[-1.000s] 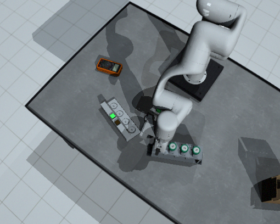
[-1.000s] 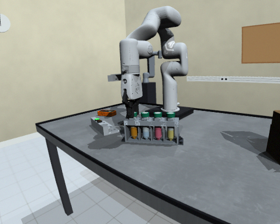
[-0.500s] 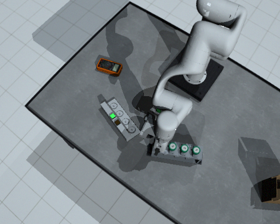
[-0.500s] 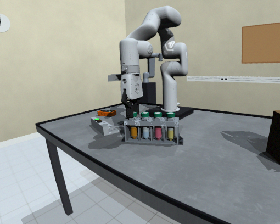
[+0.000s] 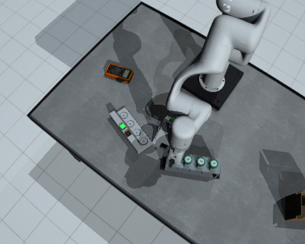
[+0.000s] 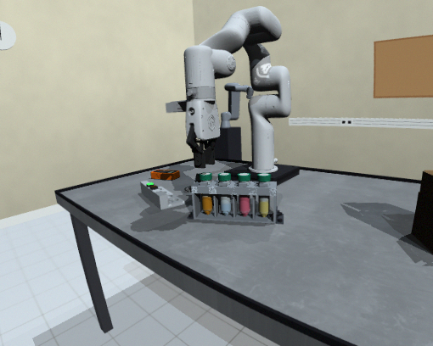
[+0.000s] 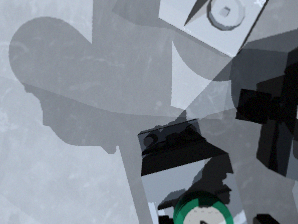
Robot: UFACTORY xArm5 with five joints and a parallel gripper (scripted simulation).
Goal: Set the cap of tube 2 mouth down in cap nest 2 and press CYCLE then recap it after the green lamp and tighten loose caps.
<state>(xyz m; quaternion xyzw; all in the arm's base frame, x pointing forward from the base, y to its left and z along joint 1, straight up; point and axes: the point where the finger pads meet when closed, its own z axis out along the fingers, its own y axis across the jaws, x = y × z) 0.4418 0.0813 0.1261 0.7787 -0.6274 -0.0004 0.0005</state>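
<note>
My gripper is now 15 cm past the green key, 11 cm to the left of it and 10 cm above it. The rest, counted from my hand: tube 2's threaded neck: 5 cm behind, 9 cm to the left, 5 cm below; then key housing: 13 cm behind, 9 cm to the right, 11 cm below; then blue key: 15 cm behind, 6 cm to the right, 10 cm below.
</note>
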